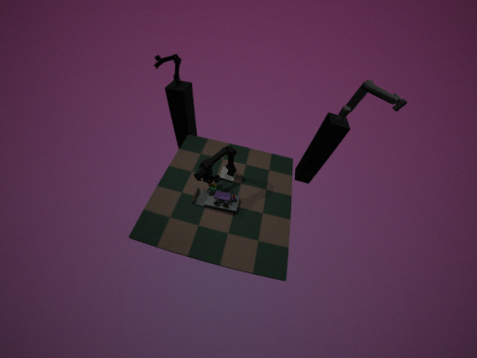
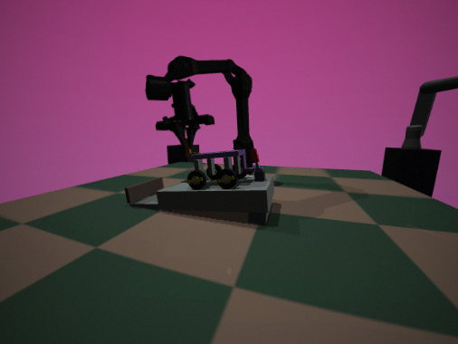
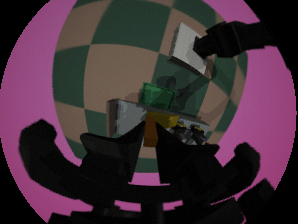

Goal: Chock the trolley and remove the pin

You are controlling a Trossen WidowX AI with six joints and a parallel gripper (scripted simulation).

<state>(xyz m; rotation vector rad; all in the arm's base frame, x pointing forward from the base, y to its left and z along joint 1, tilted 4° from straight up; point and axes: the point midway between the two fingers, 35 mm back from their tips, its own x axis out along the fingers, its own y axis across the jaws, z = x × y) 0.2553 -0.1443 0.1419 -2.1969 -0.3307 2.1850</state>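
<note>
Right now my gripper tip is 6 cm short of the red-headed stop pin, 24 cm to the right of it and 3 cm above it. The rest, counted from my gripper tip: green tray (3 cm behind, 4 cm to the left, 16 cm below); then low brown wall (9 cm ahead, 11 cm to the right, 12 cm below); then trolley (8 cm ahead, 15 cm to the left, 4 cm below).
</note>
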